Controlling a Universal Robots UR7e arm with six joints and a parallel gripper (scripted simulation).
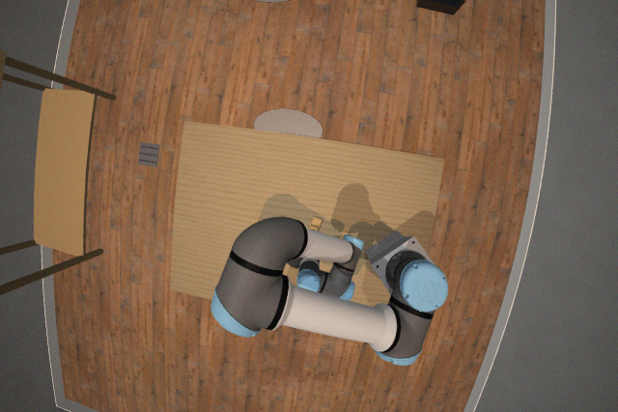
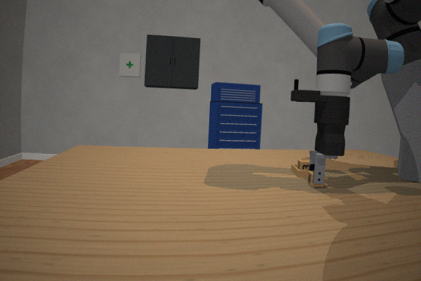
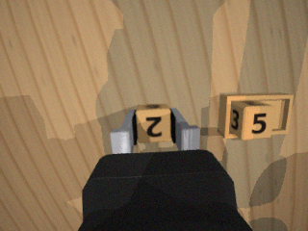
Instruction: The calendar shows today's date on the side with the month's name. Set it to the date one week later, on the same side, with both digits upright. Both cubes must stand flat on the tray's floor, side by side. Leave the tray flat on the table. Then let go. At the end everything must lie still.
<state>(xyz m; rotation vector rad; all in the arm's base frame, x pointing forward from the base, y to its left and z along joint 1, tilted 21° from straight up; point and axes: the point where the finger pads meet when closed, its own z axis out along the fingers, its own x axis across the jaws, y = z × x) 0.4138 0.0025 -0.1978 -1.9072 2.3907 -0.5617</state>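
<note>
The wooden date cube lies 10 mm below my hand. The rest, counted from my hand: wooden calendar tray: 30 mm behind, 100 mm to the right, 20 mm below.
</note>
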